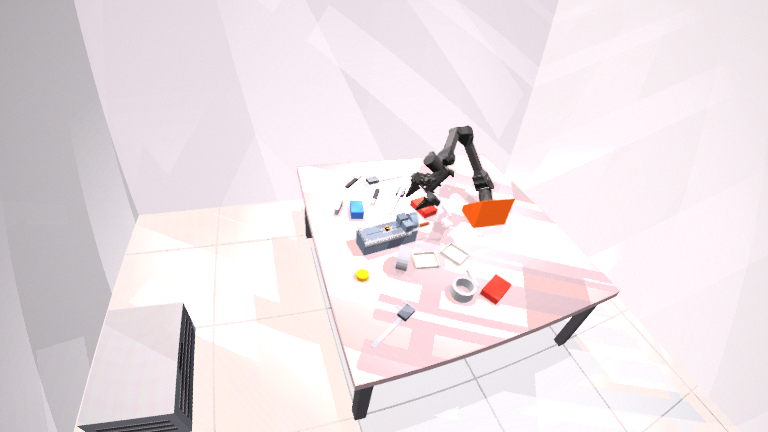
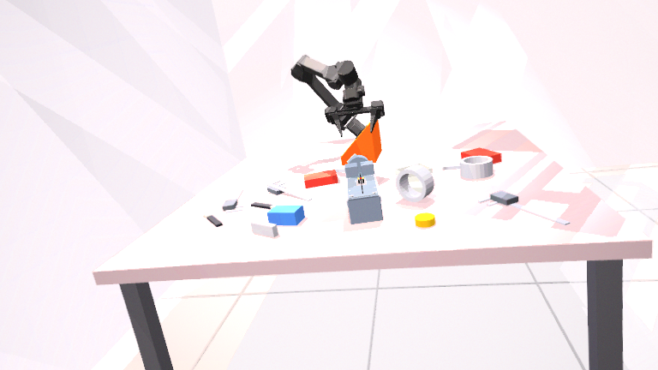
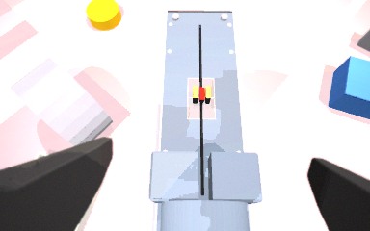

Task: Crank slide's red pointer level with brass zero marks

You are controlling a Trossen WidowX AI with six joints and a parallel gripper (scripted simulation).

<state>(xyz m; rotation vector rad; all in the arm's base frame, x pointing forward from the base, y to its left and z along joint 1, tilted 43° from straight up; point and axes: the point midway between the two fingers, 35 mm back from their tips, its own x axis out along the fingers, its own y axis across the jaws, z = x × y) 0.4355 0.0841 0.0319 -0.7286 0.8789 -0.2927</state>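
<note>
My gripper tip is 90 mm past the orange handle and 140 mm above it. Round my gripper tip: red pointer: 90 mm ahead, 10 mm to the left, 120 mm below; yellow disc: 250 mm ahead, 180 mm to the left, 190 mm below; blue block: 160 mm ahead, 220 mm to the right, 180 mm below.
</note>
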